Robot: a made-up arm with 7 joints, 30 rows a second.
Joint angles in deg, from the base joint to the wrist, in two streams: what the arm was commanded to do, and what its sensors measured. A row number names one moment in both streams.
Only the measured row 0 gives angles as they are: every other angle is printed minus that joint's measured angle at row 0.
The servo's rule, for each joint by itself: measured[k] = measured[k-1] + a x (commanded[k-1-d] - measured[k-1]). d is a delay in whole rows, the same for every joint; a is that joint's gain. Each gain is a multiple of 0.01, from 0.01 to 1. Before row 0 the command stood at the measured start. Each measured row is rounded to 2 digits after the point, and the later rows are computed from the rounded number. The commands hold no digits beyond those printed.
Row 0, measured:
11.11, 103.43, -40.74, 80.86, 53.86, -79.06, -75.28
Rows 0 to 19, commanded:
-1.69, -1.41, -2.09, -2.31, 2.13, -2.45, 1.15
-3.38, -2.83, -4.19, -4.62, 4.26, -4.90, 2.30
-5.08, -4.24, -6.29, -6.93, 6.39, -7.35, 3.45
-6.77, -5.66, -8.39, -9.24, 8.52, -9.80, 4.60
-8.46, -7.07, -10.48, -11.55, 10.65, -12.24, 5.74
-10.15, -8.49, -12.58, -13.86, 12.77, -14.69, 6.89
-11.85, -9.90, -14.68, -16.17, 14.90, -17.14, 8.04
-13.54, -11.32, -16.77, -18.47, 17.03, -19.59, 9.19
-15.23, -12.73, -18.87, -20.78, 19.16, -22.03, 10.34
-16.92, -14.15, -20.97, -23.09, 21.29, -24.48, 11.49
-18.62, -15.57, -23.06, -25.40, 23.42, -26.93, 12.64
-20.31, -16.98, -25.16, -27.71, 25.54, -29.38, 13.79
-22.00, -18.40, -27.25, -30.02, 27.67, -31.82, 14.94
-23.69, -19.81, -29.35, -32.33, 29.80, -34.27, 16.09
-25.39, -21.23, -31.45, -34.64, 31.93, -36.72, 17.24
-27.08, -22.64, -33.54, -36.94, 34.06, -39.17, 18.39
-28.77, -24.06, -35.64, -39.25, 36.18, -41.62, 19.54
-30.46, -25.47, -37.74, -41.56, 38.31, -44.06, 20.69
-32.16, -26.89, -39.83, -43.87, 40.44, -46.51, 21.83
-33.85, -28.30, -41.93, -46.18, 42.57, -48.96, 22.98
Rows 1 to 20, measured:
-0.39, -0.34, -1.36, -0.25, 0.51, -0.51, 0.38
-1.08, -0.94, -3.20, -0.73, 1.41, -1.43, 1.01
-2.00, -1.73, -5.21, -1.41, 2.61, -2.67, 1.82
-3.10, -2.67, -7.28, -2.27, 4.03, -4.17, 2.74
-4.33, -3.73, -9.36, -3.29, 5.62, -5.86, 3.73
-5.67, -4.87, -11.45, -4.45, 7.34, -7.71, 4.77
-7.09, -6.08, -13.55, -5.74, 9.15, -9.69, 5.85
-8.57, -7.34, -15.64, -7.14, 11.04, -11.77, 6.95
-10.10, -8.63, -17.74, -8.64, 12.99, -13.92, 8.07
-11.67, -9.95, -19.84, -10.23, 14.98, -16.14, 9.20
-13.27, -11.30, -21.93, -11.90, 17.01, -18.41, 10.34
-14.89, -12.66, -24.03, -13.64, 19.06, -20.71, 11.48
-16.53, -14.04, -26.12, -15.44, 21.13, -23.04, 12.62
-18.18, -15.42, -28.22, -17.30, 23.21, -25.40, 13.77
-19.84, -16.81, -30.32, -19.21, 25.30, -27.78, 14.92
-21.51, -18.21, -32.41, -21.16, 27.40, -30.17, 16.07
-23.18, -19.61, -34.51, -23.15, 29.51, -32.57, 17.22
-24.85, -21.02, -36.61, -25.18, 31.62, -34.98, 18.37
-26.53, -22.43, -38.70, -27.24, 33.74, -37.40, 19.51
-28.21, -23.84, -40.80, -29.32, 35.86, -39.83, 20.66
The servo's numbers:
d 0
a 0.23 0.24 0.65 0.11 0.24 0.21 0.33

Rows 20 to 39, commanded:
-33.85, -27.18, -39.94, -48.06, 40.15, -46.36, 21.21
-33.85, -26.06, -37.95, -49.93, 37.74, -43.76, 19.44
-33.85, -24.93, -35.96, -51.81, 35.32, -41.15, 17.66
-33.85, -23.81, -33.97, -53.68, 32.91, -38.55, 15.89
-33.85, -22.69, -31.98, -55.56, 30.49, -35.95, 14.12
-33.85, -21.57, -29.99, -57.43, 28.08, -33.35, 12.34
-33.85, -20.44, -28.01, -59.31, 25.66, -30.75, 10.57
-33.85, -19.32, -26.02, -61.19, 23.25, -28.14, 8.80
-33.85, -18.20, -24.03, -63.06, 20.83, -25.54, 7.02
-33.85, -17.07, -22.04, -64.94, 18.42, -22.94, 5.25
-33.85, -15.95, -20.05, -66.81, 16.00, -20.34, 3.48
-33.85, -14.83, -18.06, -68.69, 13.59, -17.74, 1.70
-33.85, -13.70, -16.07, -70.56, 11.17, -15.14, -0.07
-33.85, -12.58, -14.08, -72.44, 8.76, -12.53, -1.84
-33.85, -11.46, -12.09, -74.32, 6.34, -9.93, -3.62
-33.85, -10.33, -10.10, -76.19, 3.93, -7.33, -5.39
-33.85, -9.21, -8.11, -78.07, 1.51, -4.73, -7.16
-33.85, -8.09, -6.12, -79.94, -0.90, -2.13, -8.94
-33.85, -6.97, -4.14, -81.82, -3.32, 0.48, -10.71
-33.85, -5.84, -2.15, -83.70, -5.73, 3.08, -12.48
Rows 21 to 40, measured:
-29.51, -24.64, -40.24, -31.38, 36.89, -41.20, 20.84
-30.51, -24.98, -38.75, -33.42, 37.09, -41.74, 20.38
-31.28, -24.97, -36.94, -35.44, 36.67, -41.62, 19.48
-31.87, -24.69, -35.01, -37.45, 35.77, -40.98, 18.30
-32.33, -24.21, -33.04, -39.44, 34.50, -39.92, 16.92
-32.68, -23.58, -31.06, -41.42, 32.96, -38.54, 15.41
-32.95, -22.83, -29.08, -43.39, 31.21, -36.90, 13.81
-33.16, -21.99, -27.09, -45.35, 29.30, -35.06, 12.16
-33.32, -21.08, -25.10, -47.30, 27.27, -33.06, 10.46
-33.44, -20.12, -23.11, -49.24, 25.15, -30.93, 8.74
-33.53, -19.12, -21.12, -51.17, 22.95, -28.71, 7.00
-33.60, -18.09, -19.13, -53.10, 20.70, -26.41, 5.25
-33.66, -17.04, -17.14, -55.02, 18.41, -24.04, 3.49
-33.70, -15.97, -15.15, -56.94, 16.09, -21.62, 1.73
-33.73, -14.89, -13.16, -58.85, 13.75, -19.17, -0.04
-33.76, -13.80, -11.17, -60.76, 11.39, -16.68, -1.81
-33.78, -12.70, -9.18, -62.66, 9.02, -14.17, -3.58
-33.80, -11.59, -7.19, -64.56, 6.64, -11.64, -5.35
-33.81, -10.48, -5.21, -66.46, 4.25, -9.09, -7.12
-33.82, -9.37, -3.22, -68.36, 1.85, -6.53, -8.89

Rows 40 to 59, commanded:
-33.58, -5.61, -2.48, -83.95, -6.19, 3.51, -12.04
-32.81, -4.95, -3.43, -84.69, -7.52, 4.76, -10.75
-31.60, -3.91, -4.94, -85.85, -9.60, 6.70, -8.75
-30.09, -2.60, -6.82, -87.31, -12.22, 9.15, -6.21
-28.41, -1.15, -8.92, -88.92, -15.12, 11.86, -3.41
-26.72, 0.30, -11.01, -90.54, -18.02, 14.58, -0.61
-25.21, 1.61, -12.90, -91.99, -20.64, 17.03, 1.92
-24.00, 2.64, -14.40, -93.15, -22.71, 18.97, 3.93
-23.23, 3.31, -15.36, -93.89, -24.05, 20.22, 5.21
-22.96, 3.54, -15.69, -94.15, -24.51, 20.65, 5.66
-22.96, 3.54, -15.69, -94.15, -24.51, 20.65, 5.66
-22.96, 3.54, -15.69, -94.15, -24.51, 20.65, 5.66
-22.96, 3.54, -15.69, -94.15, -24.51, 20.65, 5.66
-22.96, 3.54, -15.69, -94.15, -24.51, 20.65, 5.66
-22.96, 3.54, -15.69, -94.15, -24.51, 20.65, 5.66
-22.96, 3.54, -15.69, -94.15, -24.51, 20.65, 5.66
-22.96, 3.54, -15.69, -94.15, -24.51, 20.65, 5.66
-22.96, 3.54, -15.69, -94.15, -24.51, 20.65, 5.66
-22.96, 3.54, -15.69, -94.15, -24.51, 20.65, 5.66
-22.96, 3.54, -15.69, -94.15, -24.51, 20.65, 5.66
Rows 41 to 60, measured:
-33.76, -8.47, -2.74, -70.07, -0.08, -4.42, -9.93
-33.54, -7.63, -3.19, -71.68, -1.87, -2.49, -10.20
-33.09, -6.74, -4.33, -73.24, -3.73, -0.56, -9.72
-32.40, -5.75, -5.95, -74.79, -5.77, 1.48, -8.56
-31.48, -4.65, -7.88, -76.34, -8.01, 3.66, -6.86
-30.39, -3.46, -9.91, -77.90, -10.41, 5.95, -4.80
-29.20, -2.24, -11.85, -79.45, -12.87, 8.28, -2.58
-28.00, -1.07, -13.51, -80.96, -15.23, 10.52, -0.43
-26.90, -0.02, -14.71, -82.38, -17.35, 12.56, 1.43
-25.99, 0.83, -15.35, -83.67, -19.07, 14.26, 2.83
-25.29, 1.48, -15.57, -84.82, -20.38, 15.60, 3.76
-24.75, 1.97, -15.65, -85.85, -21.37, 16.66, 4.39
-24.34, 2.35, -15.68, -86.76, -22.12, 17.50, 4.81
-24.02, 2.64, -15.69, -87.57, -22.69, 18.16, 5.09
-23.78, 2.86, -15.69, -88.29, -23.13, 18.68, 5.28
-23.59, 3.02, -15.69, -88.93, -23.46, 19.09, 5.41
-23.45, 3.14, -15.69, -89.50, -23.71, 19.42, 5.49
-23.34, 3.24, -15.69, -90.01, -23.90, 19.68, 5.55
-23.25, 3.31, -15.69, -90.47, -24.05, 19.88, 5.59
-23.18, 3.37, -15.69, -90.87, -24.16, 20.04, 5.61

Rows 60 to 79, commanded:
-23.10, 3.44, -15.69, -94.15, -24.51, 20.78, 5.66
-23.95, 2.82, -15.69, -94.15, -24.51, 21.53, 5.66
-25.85, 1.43, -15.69, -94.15, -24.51, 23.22, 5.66
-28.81, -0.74, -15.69, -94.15, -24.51, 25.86, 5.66
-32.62, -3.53, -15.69, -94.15, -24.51, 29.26, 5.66
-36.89, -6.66, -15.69, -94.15, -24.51, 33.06, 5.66
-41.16, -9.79, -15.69, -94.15, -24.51, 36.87, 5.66
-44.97, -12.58, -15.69, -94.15, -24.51, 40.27, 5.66
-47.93, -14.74, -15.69, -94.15, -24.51, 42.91, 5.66
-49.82, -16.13, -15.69, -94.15, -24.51, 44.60, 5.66
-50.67, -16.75, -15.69, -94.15, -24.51, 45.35, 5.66
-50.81, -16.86, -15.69, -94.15, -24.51, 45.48, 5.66
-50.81, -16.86, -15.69, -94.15, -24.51, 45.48, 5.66
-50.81, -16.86, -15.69, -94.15, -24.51, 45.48, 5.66
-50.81, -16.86, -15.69, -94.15, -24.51, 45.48, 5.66
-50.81, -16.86, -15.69, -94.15, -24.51, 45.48, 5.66
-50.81, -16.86, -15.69, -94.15, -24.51, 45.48, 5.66
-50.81, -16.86, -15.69, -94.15, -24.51, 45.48, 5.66
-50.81, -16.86, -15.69, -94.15, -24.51, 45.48, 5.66
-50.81, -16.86, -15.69, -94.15, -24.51, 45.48, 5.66
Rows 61 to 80, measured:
-23.16, 3.39, -15.69, -91.23, -24.24, 20.20, 5.63
-23.34, 3.25, -15.69, -91.55, -24.30, 20.48, 5.64
-23.92, 2.81, -15.69, -91.84, -24.35, 21.06, 5.65
-25.04, 1.96, -15.69, -92.09, -24.39, 22.07, 5.65
-26.78, 0.64, -15.69, -92.32, -24.42, 23.58, 5.65
-29.11, -1.11, -15.69, -92.52, -24.44, 25.57, 5.65
-31.88, -3.19, -15.69, -92.70, -24.46, 27.94, 5.65
-34.89, -5.44, -15.69, -92.86, -24.47, 30.53, 5.65
-37.89, -7.67, -15.69, -93.00, -24.48, 33.13, 5.65
-40.63, -9.70, -15.69, -93.13, -24.49, 35.54, 5.65
-42.94, -11.39, -15.69, -93.24, -24.49, 37.60, 5.65
-44.75, -12.70, -15.69, -93.34, -24.49, 39.25, 5.65
-46.14, -13.70, -15.69, -93.43, -24.49, 40.56, 5.65
-47.21, -14.46, -15.69, -93.51, -24.49, 41.59, 5.65
-48.04, -15.04, -15.69, -93.58, -24.49, 42.41, 5.65
-48.68, -15.48, -15.69, -93.64, -24.49, 43.05, 5.65
-49.17, -15.81, -15.69, -93.70, -24.49, 43.56, 5.65
-49.55, -16.06, -15.69, -93.75, -24.49, 43.96, 5.65
-49.84, -16.25, -15.69, -93.79, -24.49, 44.28, 5.65
-50.06, -16.40, -15.69, -93.83, -24.49, 44.53, 5.65

